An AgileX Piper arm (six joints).
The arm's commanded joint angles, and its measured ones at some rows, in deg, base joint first. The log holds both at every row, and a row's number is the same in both.
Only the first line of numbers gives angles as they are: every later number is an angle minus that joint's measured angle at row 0.
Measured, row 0:
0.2 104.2 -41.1 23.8 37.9 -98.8
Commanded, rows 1 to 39:
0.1 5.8 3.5 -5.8 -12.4 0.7
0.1 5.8 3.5 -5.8 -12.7 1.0
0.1 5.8 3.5 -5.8 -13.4 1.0
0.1 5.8 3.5 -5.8 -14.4 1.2
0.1 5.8 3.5 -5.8 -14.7 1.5
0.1 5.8 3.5 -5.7 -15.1 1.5
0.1 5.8 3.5 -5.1 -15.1 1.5
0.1 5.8 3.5 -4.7 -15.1 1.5
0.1 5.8 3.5 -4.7 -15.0 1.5
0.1 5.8 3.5 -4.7 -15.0 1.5
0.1 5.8 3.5 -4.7 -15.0 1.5
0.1 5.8 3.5 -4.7 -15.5 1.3
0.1 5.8 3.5 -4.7 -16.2 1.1
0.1 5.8 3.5 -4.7 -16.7 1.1
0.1 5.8 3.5 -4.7 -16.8 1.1
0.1 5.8 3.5 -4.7 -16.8 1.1
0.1 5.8 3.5 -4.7 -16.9 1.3
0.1 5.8 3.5 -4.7 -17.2 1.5
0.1 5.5 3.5 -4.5 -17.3 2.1
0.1 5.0 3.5 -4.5 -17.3 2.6
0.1 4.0 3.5 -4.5 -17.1 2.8
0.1 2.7 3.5 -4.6 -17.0 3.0
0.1 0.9 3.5 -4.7 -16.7 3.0
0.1 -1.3 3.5 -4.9 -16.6 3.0
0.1 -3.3 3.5 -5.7 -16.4 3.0
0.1 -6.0 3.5 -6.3 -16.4 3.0
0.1 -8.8 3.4 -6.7 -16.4 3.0
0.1 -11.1 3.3 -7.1 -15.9 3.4
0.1 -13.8 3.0 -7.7 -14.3 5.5
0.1 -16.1 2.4 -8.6 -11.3 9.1
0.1 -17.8 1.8 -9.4 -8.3 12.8
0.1 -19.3 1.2 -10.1 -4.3 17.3
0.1 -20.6 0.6 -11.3 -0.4 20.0
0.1 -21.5 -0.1 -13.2 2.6 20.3
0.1 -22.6 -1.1 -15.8 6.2 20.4
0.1 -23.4 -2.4 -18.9 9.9 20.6
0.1 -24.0 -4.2 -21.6 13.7 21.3
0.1 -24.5 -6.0 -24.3 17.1 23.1
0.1 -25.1 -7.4 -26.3 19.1 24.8
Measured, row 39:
0.5 -22.7 -2.4 -16.2 8.5 19.9
